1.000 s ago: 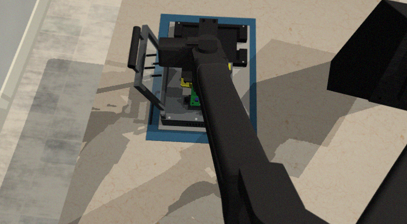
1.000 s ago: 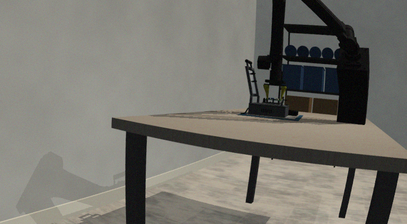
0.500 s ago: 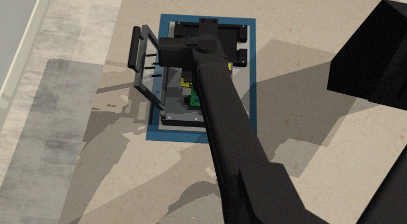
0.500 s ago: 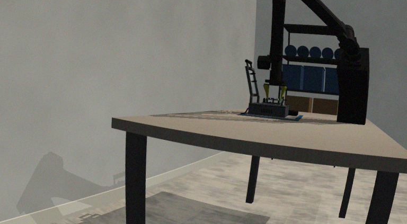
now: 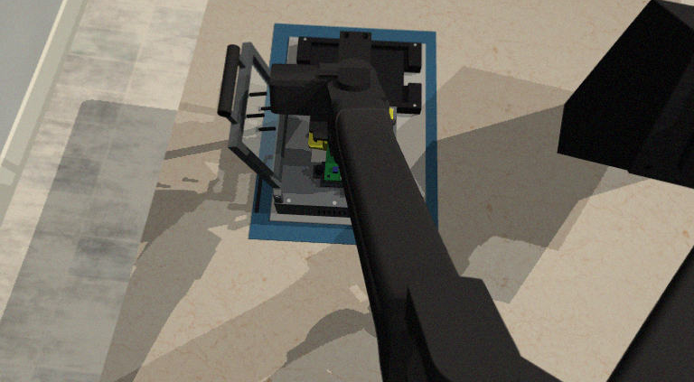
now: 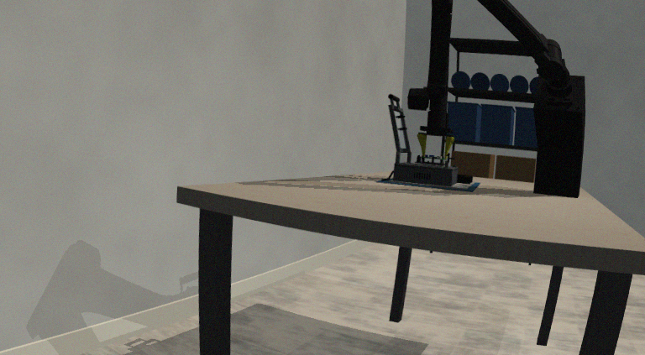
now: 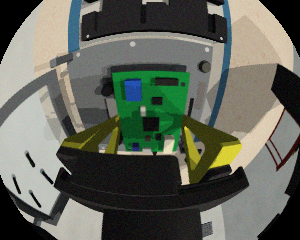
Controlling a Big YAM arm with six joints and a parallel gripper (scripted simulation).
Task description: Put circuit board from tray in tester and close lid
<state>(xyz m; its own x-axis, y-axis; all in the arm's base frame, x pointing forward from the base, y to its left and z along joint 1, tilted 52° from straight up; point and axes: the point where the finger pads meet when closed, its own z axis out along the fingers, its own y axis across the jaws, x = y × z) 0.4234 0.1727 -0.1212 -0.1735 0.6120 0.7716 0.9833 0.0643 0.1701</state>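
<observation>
Right now my hand is right at the green circuit board. Round my hand: see-through lid 120 mm ahead, 90 mm above, 20 mm to the left.
</observation>
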